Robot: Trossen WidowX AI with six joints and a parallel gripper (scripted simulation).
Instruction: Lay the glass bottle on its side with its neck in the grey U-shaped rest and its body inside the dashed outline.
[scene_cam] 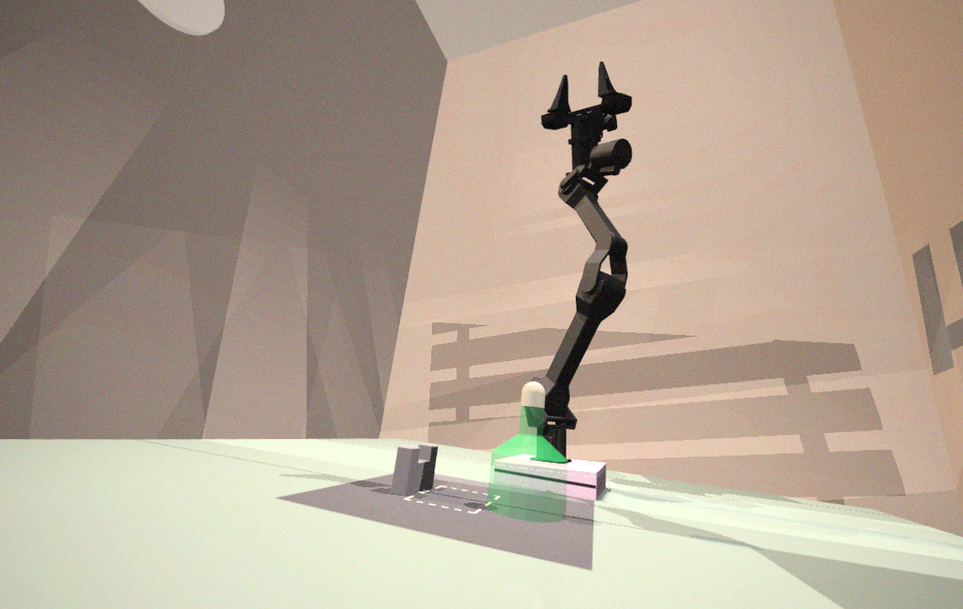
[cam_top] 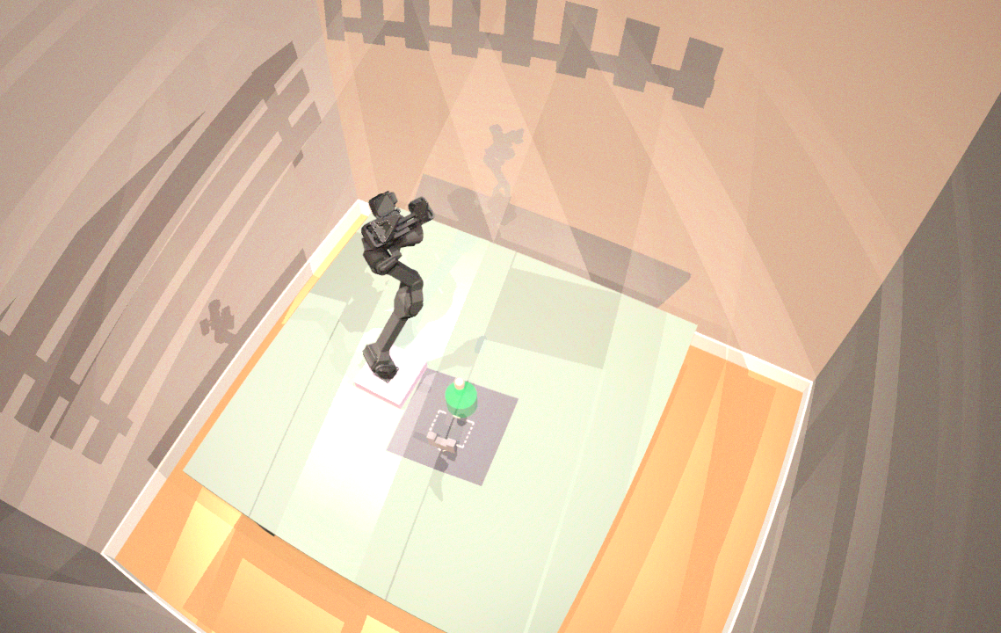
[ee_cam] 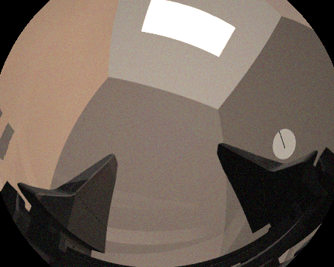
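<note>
Now: the green glass bottle 10 cm ahead of my gripper tip, 3 cm to the right of it and 73 cm below it. From my gripper tip the other things lie so: dark grey mat 11 cm ahead, 10 cm to the right, 82 cm below.
</note>
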